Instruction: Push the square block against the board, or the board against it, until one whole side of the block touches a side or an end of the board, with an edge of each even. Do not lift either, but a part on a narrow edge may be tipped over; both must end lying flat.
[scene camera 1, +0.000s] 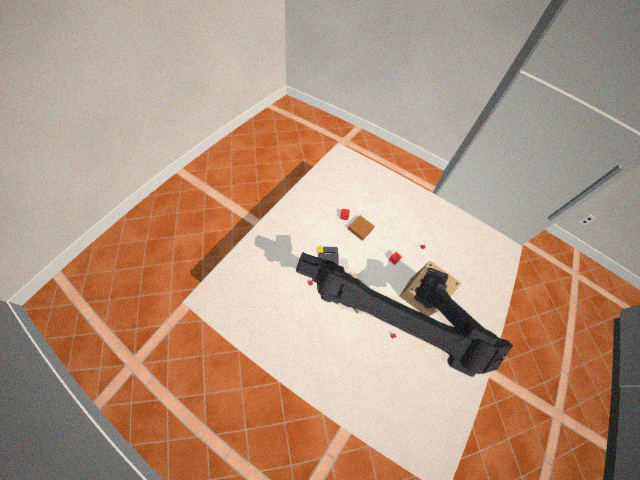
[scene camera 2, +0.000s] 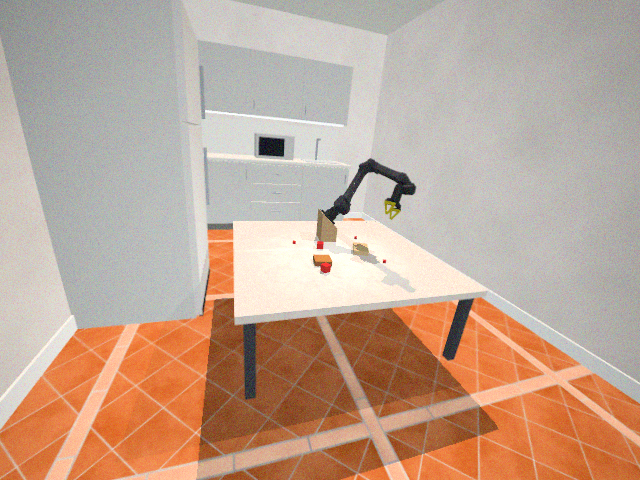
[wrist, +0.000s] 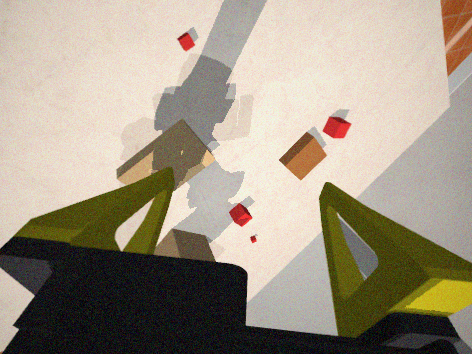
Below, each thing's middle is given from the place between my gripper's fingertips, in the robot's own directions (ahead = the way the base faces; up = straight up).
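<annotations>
Of the things named here, the tan board (wrist: 179, 147) is the nearest to my hand, going by their middles. It lies 150 mm behind my hand, 60 mm to the right of it and 260 mm below it. Then there is the brown square block (wrist: 306, 153), which I find 40 mm behind my hand and 400 mm to the right of it, and 260 mm below it.
</annotations>
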